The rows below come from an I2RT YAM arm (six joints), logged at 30 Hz.
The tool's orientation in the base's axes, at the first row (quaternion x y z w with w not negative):
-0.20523 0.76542 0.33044 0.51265
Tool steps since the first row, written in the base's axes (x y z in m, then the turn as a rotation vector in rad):
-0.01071 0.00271 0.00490 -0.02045 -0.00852 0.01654
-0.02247 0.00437 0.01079 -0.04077 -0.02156 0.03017
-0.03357 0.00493 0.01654 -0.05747 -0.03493 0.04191
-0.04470 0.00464 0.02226 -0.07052 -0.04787 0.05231
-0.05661 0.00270 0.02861 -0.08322 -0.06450 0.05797
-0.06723 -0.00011 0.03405 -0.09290 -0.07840 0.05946
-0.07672 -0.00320 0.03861 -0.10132 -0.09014 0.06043
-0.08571 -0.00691 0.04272 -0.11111 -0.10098 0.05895
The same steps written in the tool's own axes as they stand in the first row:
-0.00027 0.01033 -0.00627 -0.00746 0.01230 -0.02361
-0.00106 0.02091 -0.01422 -0.01239 0.02050 -0.04963
-0.00201 0.03025 -0.02250 -0.01701 0.02555 -0.07306
-0.00294 0.03900 -0.03139 -0.02181 0.02812 -0.09346
-0.00418 0.04730 -0.04214 -0.02248 0.02649 -0.11506
-0.00511 0.05388 -0.05244 -0.02042 0.02355 -0.13168
-0.00569 0.05927 -0.06198 -0.01831 0.02115 -0.14581
-0.00605 0.06377 -0.07152 -0.01340 0.01955 -0.15955

